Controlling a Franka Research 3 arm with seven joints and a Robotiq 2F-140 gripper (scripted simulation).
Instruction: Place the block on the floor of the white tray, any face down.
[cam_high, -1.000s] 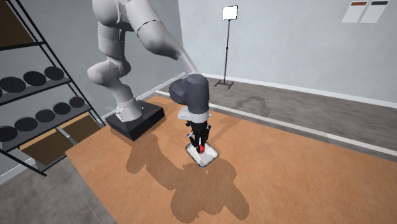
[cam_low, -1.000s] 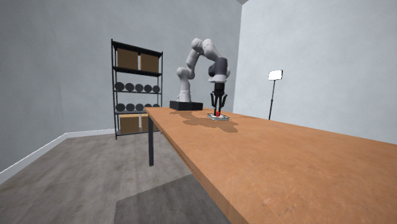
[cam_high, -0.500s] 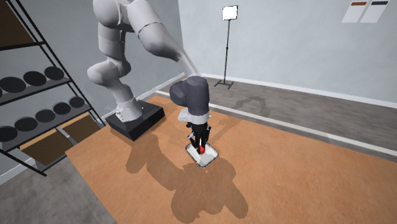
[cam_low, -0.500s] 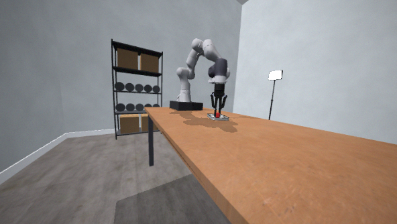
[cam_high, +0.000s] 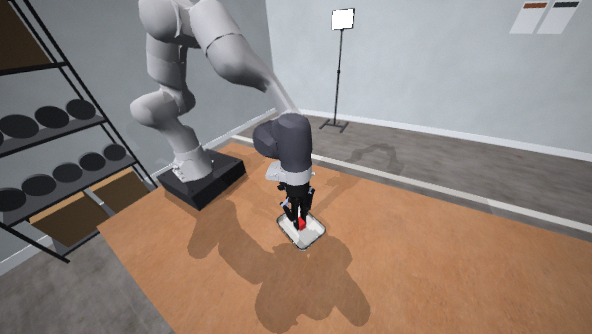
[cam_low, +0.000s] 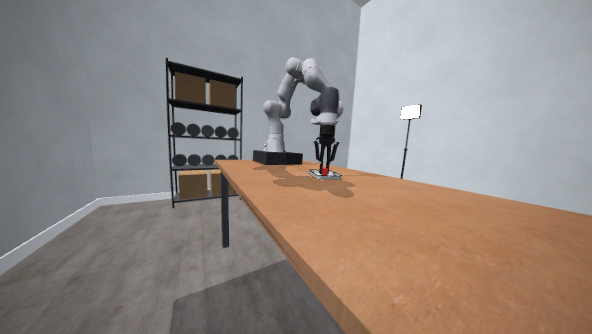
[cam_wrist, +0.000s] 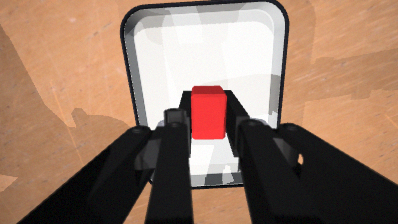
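My hand is 20 mm above the red block. From my hand the other things lie so: white tray 30 mm below.
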